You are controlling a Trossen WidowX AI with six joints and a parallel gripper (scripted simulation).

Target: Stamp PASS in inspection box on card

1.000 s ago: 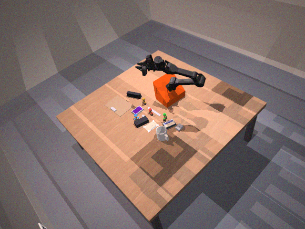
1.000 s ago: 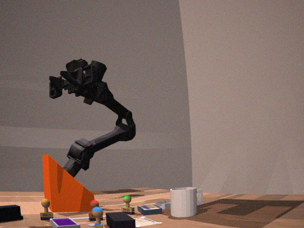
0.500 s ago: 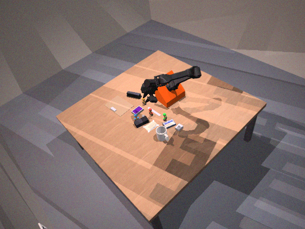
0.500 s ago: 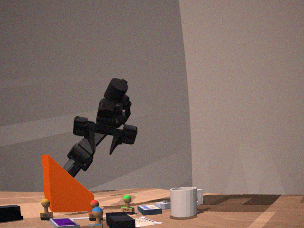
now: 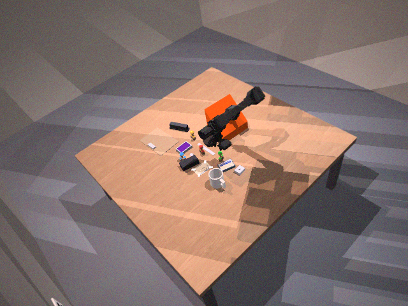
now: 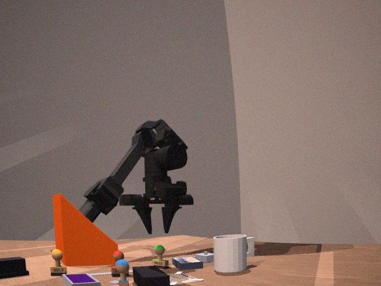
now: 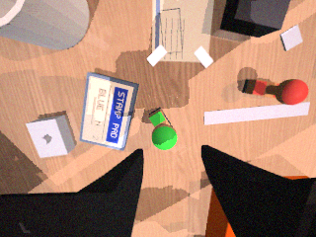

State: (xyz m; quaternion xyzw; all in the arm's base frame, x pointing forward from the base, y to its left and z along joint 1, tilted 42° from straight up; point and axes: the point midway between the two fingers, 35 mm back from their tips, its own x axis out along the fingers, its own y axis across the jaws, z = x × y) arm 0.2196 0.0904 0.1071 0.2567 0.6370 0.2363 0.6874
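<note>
Now: gripper tip 8 cm above the green stamp and 1 cm past it. Round my gripper tip: red-knob stamp 13 cm to the right, 8 cm below, 3 cm ahead; then blue tin 8 cm below, 7 cm to the left, 1 cm ahead; then white card 12 cm ahead, 10 cm below, 3 cm to the right.
</note>
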